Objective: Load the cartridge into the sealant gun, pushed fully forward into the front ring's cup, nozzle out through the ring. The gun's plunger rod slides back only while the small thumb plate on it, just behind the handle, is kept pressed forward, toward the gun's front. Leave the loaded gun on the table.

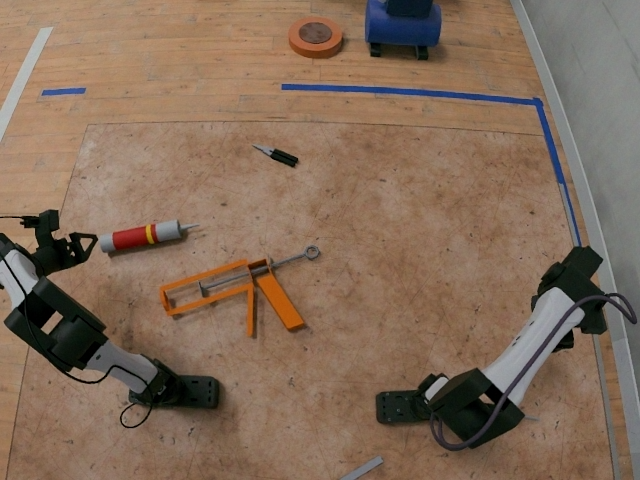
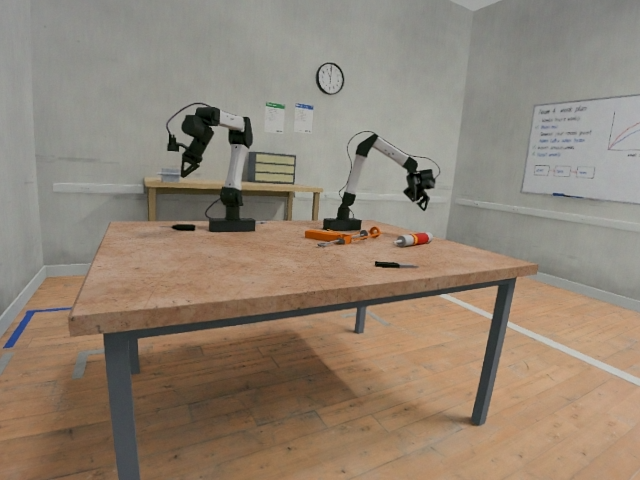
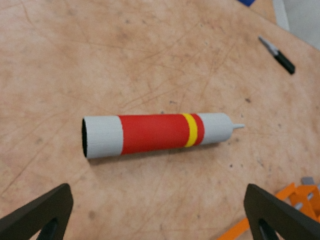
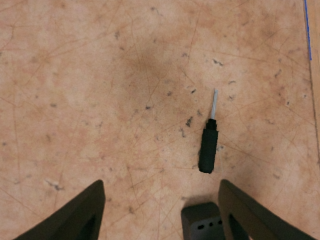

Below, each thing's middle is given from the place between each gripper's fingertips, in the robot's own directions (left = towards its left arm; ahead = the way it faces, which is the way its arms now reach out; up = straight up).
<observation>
The orange sealant gun (image 1: 164, 299) is 38 cm to the right of my left hand (image 1: 85, 240), 15 cm below it and 3 cm behind it. From my left hand the other things lie so: black screwdriver (image 4: 210, 135): 104 cm to the right, 32 cm behind, 16 cm below; cartridge (image 1: 154, 233): 15 cm below, 10 cm to the right, 9 cm ahead.
Right now my right hand is 140 mm past the black screwdriver, 20 mm to the left of it and 230 mm above it. Also, from my right hand: cartridge: 270 mm ahead, 920 mm to the left, 220 mm below; then orange sealant gun: 160 mm ahead, 640 mm to the left, 230 mm below.
</observation>
